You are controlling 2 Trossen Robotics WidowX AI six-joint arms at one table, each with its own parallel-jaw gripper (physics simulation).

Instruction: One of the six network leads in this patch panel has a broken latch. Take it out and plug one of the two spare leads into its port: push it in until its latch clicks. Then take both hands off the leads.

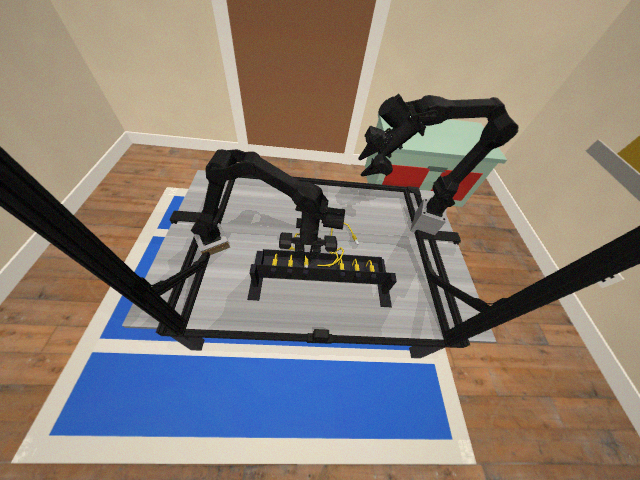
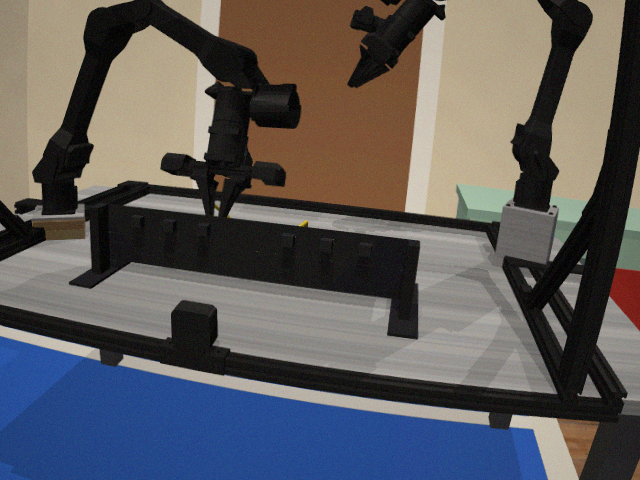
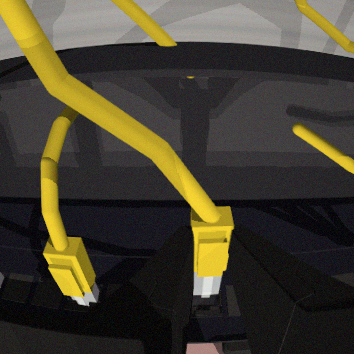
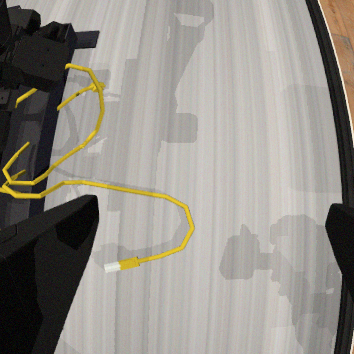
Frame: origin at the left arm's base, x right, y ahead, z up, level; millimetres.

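Seen in the pictures: left gripper, fingertip midpoint: [image 1: 306, 261] [image 3: 209, 236] [image 4: 10, 101]; right gripper, fingertip midpoint: [image 1: 360, 167] [image 2: 351, 86] [image 4: 219, 212]; left arm's base at its link origin: [image 1: 210, 236] [image 2: 59, 210]; right arm's base at its link origin: [image 1: 434, 209] [image 2: 532, 206].
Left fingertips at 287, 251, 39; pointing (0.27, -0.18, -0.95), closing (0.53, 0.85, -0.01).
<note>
Offsets run from my left fingertips to a thing's top centre, as dx, dy, dz. "spot": to the spot under its first point.
The black patch panel @(+48, +43, +26) [image 1: 294, 274] [image 2: 270, 257] stands mid-table with yellow leads plugged into its top row. My left gripper [image 1: 310, 249] [image 2: 217, 210] [image 3: 209, 236] reaches down at the third port from the left and is shut on the yellow plug @(spot: -4, +2, +8) [image 3: 211, 246] of that lead. The plug's clear tip sits at the port mouth. A neighbouring plug @(spot: -21, -45, +11) [image 3: 70, 267] sits to its left. A spare lead [image 4: 126, 263] [image 1: 355, 238] lies loose on the table behind the panel. My right gripper [image 1: 371, 162] [image 2: 361, 76] [image 4: 219, 212] is open and empty, held high above the table.
A black frame @(spot: +308, +55, -84) [image 1: 366, 339] [image 2: 366, 386] rims the grey table, with a small black block @(spot: +231, -75, -29) [image 1: 322, 334] [image 2: 193, 324] on its front rail. A green cabinet [image 1: 461, 143] stands behind the right arm's grey base [image 1: 428, 221] [image 2: 525, 229]. Yellow cables loop behind the panel.
</note>
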